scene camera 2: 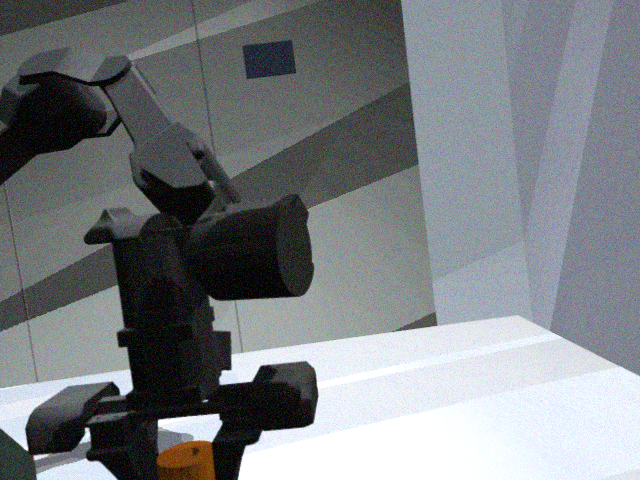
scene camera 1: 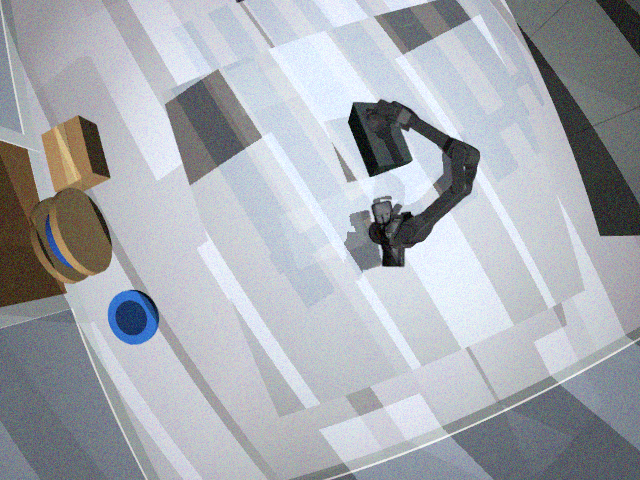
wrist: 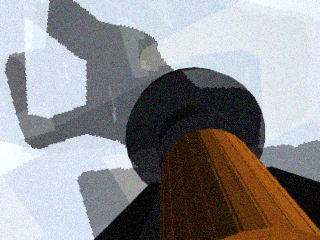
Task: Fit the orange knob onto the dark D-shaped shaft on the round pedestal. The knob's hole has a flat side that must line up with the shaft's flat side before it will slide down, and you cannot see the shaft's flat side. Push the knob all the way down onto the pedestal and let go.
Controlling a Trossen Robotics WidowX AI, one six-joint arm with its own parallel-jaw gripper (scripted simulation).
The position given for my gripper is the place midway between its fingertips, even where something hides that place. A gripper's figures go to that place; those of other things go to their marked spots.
My gripper [wrist: 211,185]: 10 cm from the lens. An orange knob [wrist: 208,177] is 7 cm from the lens. A dark round pedestal [wrist: 180,102]: 14 cm from the lens. The marked spots on the dark round pedestal and the orange knob are 8 cm apart.
